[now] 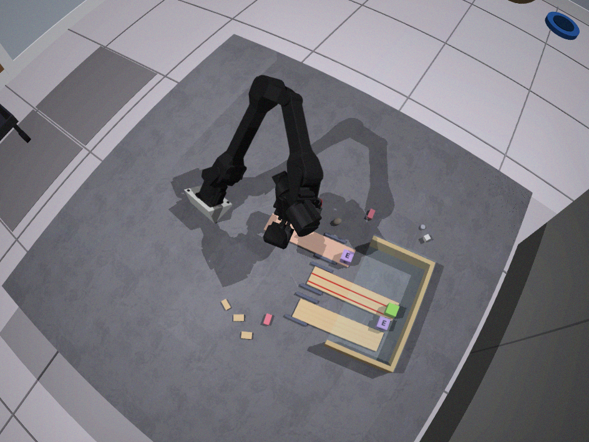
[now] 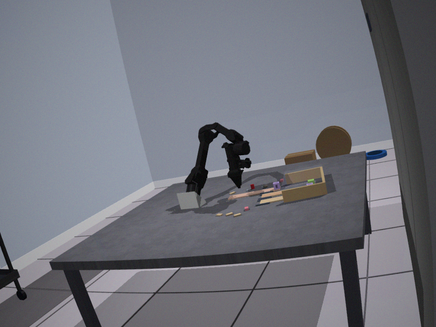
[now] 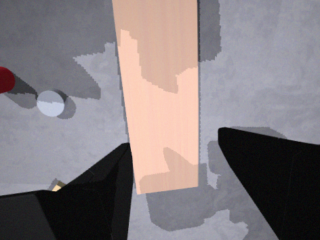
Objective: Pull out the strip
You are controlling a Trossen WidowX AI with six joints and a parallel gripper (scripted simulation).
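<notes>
Now: gripper tip 8 cm to the right of the grey cylinder and 4 cm above it. From my gripper tip the other things lie so: pebble (11 cm to the left, 9 cm ahead, 4 cm below); then red cylinder (12 cm to the left, 4 cm below, 1 cm ahead).
</notes>
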